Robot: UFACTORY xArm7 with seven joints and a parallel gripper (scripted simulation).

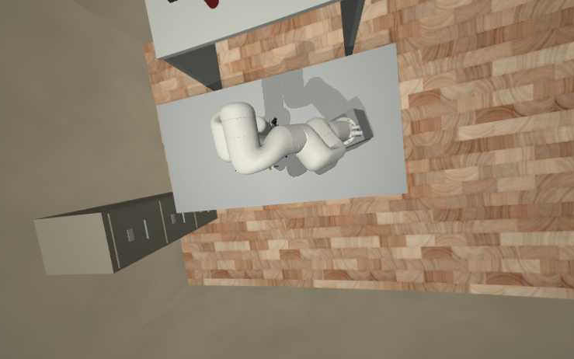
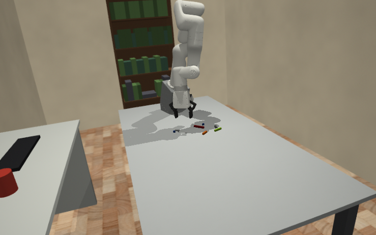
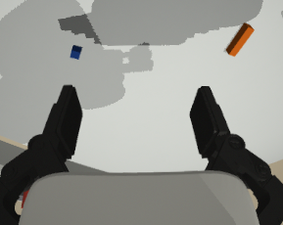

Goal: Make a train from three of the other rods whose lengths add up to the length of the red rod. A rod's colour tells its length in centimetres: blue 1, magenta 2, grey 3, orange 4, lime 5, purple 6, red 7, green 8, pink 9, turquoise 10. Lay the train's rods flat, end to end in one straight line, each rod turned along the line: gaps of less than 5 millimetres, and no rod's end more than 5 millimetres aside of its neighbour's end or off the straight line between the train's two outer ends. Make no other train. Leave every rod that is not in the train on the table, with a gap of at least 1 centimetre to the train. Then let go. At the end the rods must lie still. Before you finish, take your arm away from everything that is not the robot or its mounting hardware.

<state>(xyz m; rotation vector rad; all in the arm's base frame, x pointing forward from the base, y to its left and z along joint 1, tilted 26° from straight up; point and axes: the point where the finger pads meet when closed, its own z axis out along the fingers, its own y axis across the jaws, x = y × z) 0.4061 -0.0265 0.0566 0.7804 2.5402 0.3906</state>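
Right now my hand is 10 cm to the right of the red rod, 10 cm above it and 4 cm past it. Also, from my hand: grey rod 19 cm to the left, 10 cm below; then lime rod 19 cm to the left, 10 cm below, 4 cm ahead; then orange rod 11 cm to the left, 10 cm below, 6 cm ahead.
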